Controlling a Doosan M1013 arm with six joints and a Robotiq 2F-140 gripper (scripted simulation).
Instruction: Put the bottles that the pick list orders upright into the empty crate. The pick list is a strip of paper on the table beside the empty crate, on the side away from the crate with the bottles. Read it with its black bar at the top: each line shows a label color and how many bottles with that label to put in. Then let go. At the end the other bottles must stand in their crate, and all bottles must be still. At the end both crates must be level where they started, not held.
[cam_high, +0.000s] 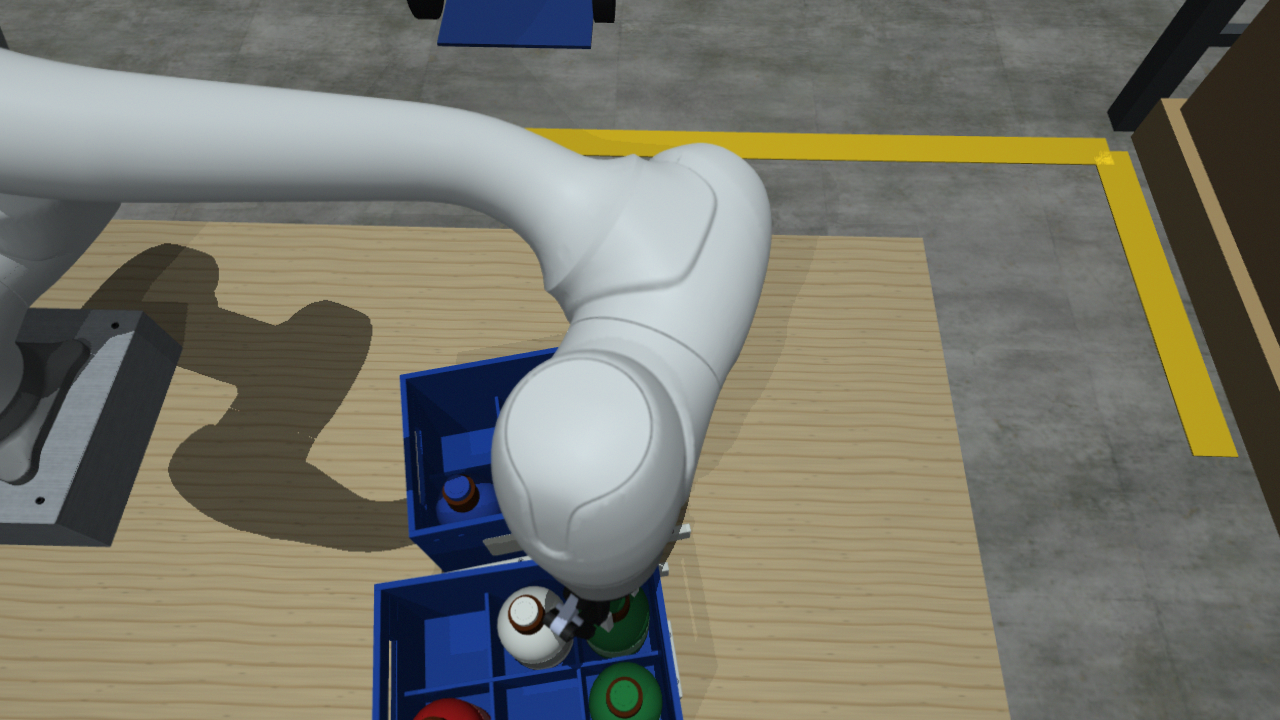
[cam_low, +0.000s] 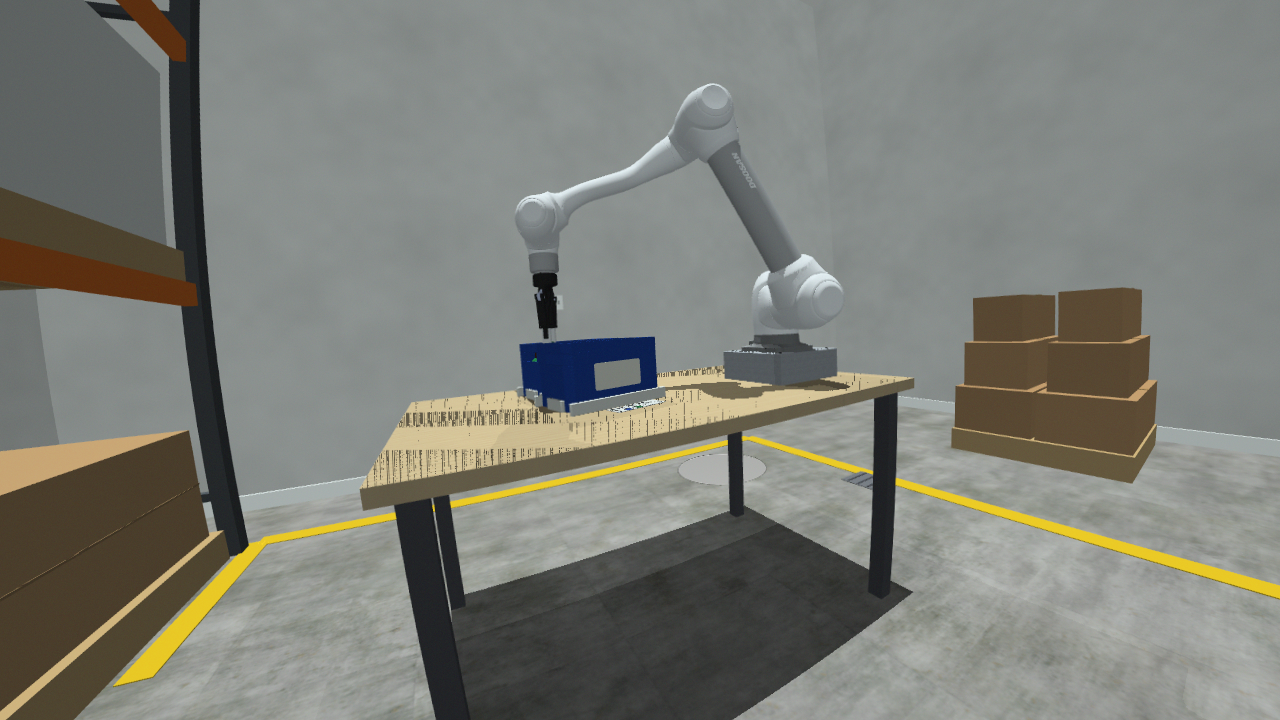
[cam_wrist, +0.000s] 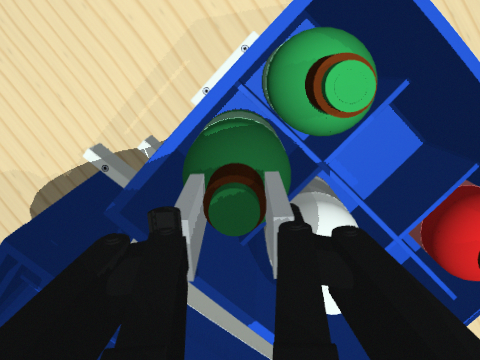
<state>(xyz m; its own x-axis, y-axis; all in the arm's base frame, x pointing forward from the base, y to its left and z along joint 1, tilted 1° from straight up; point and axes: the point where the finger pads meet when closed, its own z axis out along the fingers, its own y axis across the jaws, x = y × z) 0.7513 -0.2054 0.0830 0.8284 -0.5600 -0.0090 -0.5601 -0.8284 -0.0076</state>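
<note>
Right now my hand is 100 mm above the white bottle, 80 mm past it and 10 mm to the left of it. Also, from my hand: pick list: 300 mm to the left, 180 mm below, 140 mm behind; then blue bottle: 170 mm behind, 110 mm to the left, 100 mm below; then red bottle: 160 mm behind, 120 mm to the right, 100 mm below.
</note>
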